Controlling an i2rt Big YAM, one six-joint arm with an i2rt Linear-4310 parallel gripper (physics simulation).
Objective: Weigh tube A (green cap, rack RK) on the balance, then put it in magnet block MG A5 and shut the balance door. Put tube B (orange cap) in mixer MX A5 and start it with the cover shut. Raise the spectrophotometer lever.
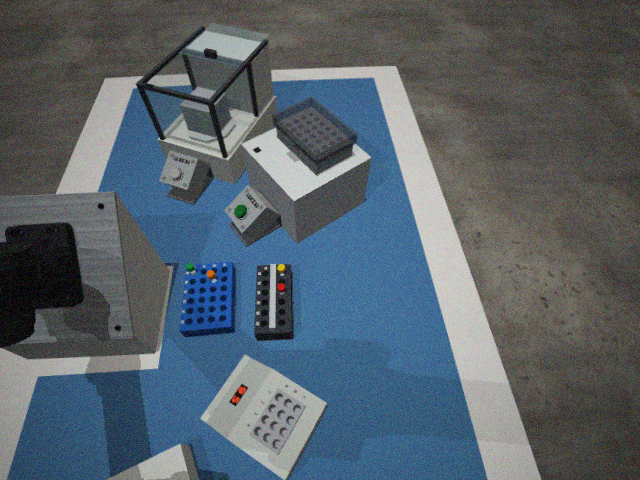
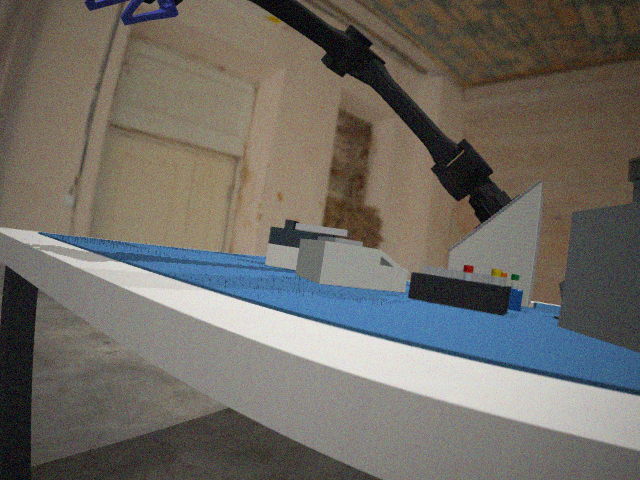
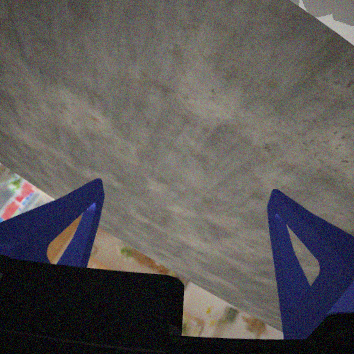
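Note:
Tube A, green cap point(image 1: 190, 267) point(image 2: 514, 277), and tube B, orange cap point(image 1: 210, 274) point(image 2: 504, 274), stand in the blue rack point(image 1: 206, 329) point(image 2: 515, 300). The black magnet block point(image 1: 261, 334) point(image 2: 454, 294) holds tubes with yellow and red caps. The balance point(image 1: 227, 167) has its top glass panel toward the back; the top's front part looks open. The white mixer point(image 1: 268, 160) has a smoky cover down over its wells. The spectrophotometer and its lever cannot be identified surely. My gripper point(image 2: 122, 7) point(image 3: 185, 192) is open and empty, high above the table, away from the tubes.
A grey box with a green button point(image 1: 240, 211) and one with a white button point(image 1: 176, 174) stand before the mixer and balance. A white block with red digits point(image 1: 238, 395) sits near the front. A pale device point(image 1: 160, 467) is cut off below. The arm's slanted base point(image 1: 147, 304) is left.

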